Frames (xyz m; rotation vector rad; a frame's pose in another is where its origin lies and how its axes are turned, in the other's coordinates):
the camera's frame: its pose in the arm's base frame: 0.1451 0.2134 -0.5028 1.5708 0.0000 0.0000
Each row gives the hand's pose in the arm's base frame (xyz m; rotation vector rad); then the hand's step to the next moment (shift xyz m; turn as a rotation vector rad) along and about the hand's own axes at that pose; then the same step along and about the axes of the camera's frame.
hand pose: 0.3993 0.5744 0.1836 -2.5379 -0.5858 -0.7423
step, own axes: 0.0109 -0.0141 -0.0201 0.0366 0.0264 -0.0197
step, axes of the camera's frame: -0.0067 0.0256 -0.0043 0.0335 0.0289 0.0216
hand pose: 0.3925 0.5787 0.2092 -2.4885 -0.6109 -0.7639
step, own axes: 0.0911 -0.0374 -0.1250 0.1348 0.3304 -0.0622
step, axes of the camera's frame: -0.0019 0.1586 0.0133 0.2513 0.0298 0.2592
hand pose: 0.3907 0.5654 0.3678 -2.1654 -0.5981 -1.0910
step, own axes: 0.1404 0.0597 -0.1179 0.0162 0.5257 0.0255
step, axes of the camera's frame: 0.0523 0.1498 0.1095 0.3570 -0.1730 0.3462
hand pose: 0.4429 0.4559 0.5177 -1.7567 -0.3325 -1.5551
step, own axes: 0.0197 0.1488 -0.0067 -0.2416 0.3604 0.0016
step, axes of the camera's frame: 0.0942 -0.0352 0.1116 0.1757 -0.3548 0.1775
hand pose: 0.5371 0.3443 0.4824 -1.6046 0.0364 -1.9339
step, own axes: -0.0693 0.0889 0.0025 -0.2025 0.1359 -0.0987
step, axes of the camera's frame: 0.0459 -0.0955 0.0385 -0.0149 -0.2579 0.0500
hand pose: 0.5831 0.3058 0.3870 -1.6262 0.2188 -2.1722
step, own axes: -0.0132 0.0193 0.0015 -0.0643 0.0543 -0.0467
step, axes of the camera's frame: 0.0090 -0.0182 0.0117 -0.0166 -0.0906 0.0278
